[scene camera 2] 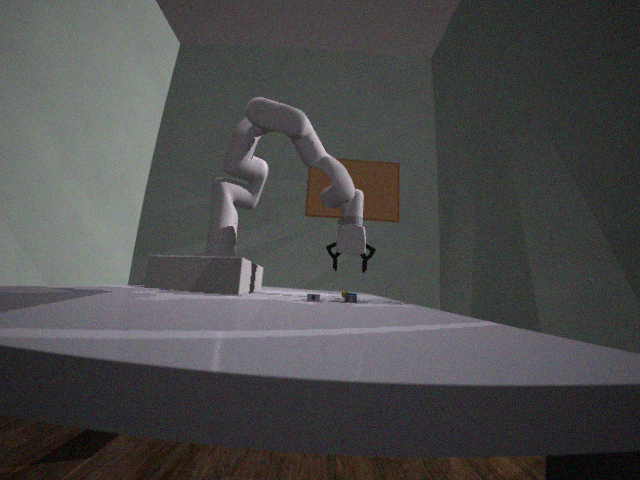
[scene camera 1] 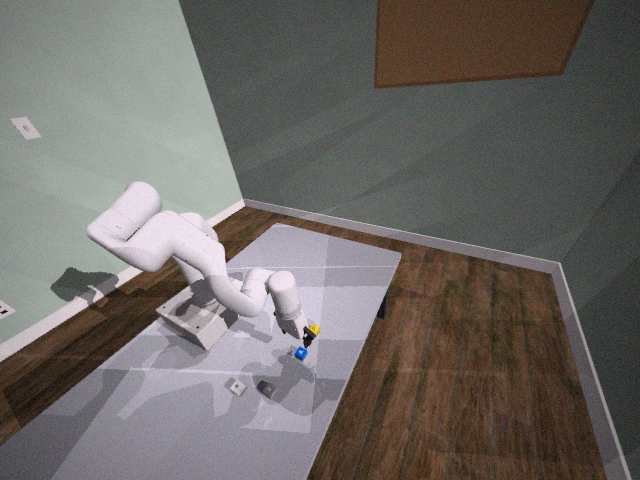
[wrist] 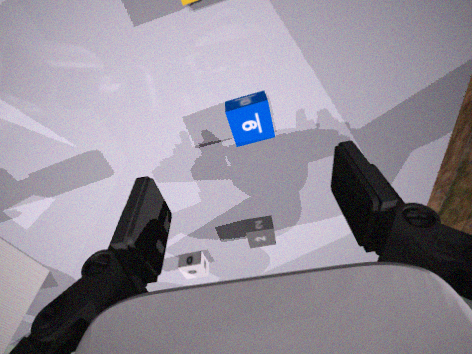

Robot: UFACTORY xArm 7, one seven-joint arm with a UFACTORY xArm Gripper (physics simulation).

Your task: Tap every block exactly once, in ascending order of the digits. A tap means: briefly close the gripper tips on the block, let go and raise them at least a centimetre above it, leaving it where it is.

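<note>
My gripper (scene camera 1: 307, 343) (scene camera 2: 349, 270) (wrist: 245, 180) is open and empty, well above the table. A blue block (scene camera 1: 301, 353) (wrist: 251, 122) lies beyond the fingertips in the wrist view; its top shows an underlined digit, 6 or 9, I cannot tell which. A grey block (scene camera 1: 266, 389) (scene camera 2: 351, 299) (wrist: 261, 237) with a 2 lies between the fingers' lines in the wrist view, far below them. A white block (scene camera 1: 237, 387) (scene camera 2: 313, 297) (wrist: 194, 267) with a 0 is beside it. A yellow block (scene camera 1: 314, 328) (wrist: 190, 2) is partly cut off at the wrist view's top edge; its digit is unreadable.
The blocks stand on a pale table (scene camera 1: 289, 242) (scene camera 2: 258, 361). The arm's box-shaped base (scene camera 1: 209, 338) (scene camera 2: 196, 273) stands on the table, left of the blocks. The table's long edge and the wooden floor (scene camera 1: 439, 361) (wrist: 457, 185) are to the right. Shadows cross the table.
</note>
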